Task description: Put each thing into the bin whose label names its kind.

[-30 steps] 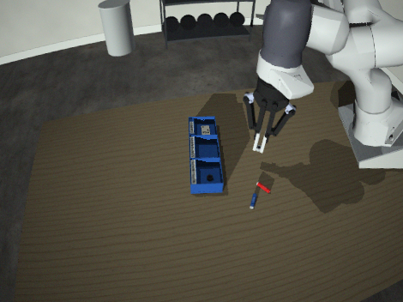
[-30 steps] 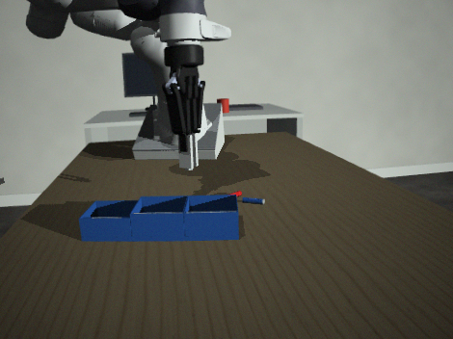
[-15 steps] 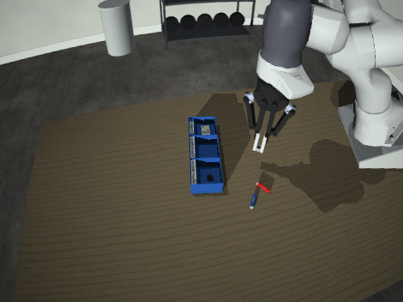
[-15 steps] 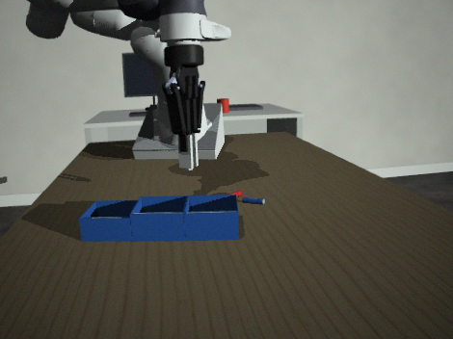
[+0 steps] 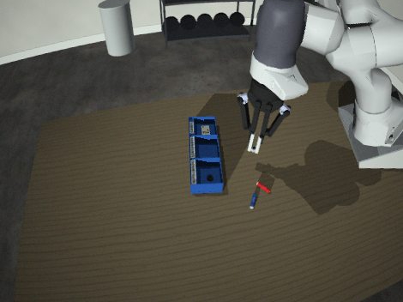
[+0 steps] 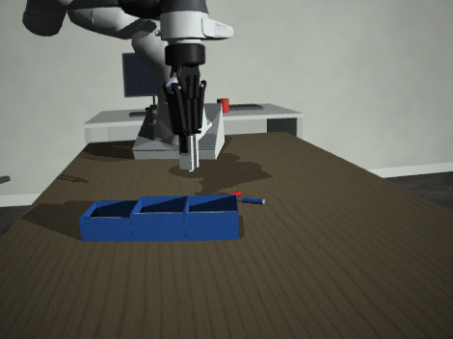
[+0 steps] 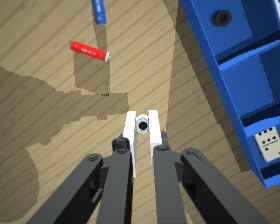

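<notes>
Now: the dark nut 13 cm ahead of my hand and 9 cm below it. Also, from my hand: red marker: 10 cm below, 9 cm to the left, 1 cm ahead; then white nut: 3 cm below; then blue cylinder: 11 cm to the left, 10 cm below, 5 cm ahead.
</notes>
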